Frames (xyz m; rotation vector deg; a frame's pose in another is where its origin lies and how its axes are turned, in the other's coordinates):
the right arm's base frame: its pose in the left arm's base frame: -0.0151 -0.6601 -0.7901 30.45 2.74 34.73
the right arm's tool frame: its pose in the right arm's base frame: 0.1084 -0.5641 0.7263 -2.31 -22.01 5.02
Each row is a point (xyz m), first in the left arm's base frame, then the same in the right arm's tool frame.
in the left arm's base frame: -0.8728 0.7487 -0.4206
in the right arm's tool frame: -0.2487 2.2332 -1.0874
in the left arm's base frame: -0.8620 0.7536 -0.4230
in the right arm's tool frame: -0.2394 2.2289 -1.0938
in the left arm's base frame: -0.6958 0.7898 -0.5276
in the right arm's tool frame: -0.1433 2.1080 -1.2204
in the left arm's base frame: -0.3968 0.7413 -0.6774
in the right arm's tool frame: 0.0016 1.8307 -1.3481
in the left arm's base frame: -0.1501 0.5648 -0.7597
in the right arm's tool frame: 0.0854 1.5280 -1.3369
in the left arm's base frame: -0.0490 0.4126 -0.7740
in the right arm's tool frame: 0.0965 1.3586 -1.2677
